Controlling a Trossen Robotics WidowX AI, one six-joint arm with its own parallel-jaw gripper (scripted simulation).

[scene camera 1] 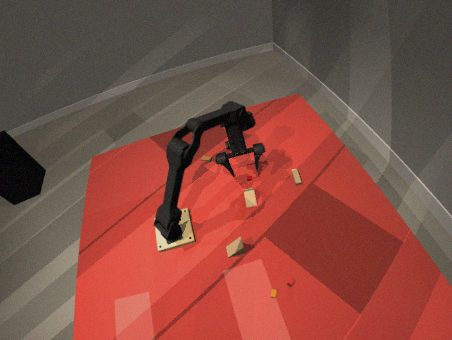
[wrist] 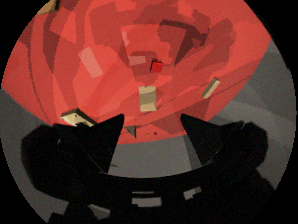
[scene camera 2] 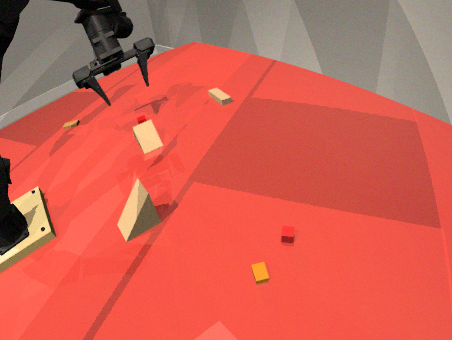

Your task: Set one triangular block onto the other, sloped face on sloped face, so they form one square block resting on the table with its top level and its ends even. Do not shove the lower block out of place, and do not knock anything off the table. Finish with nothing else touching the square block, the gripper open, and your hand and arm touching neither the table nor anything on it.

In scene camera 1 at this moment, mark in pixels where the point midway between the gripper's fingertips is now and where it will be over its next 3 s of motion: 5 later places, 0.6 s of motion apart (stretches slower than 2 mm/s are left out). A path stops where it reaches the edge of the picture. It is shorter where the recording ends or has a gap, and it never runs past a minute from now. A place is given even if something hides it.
The gripper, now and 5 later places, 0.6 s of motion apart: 245,173; 249,194; 249,196; 248,184; 247,182; 247,183
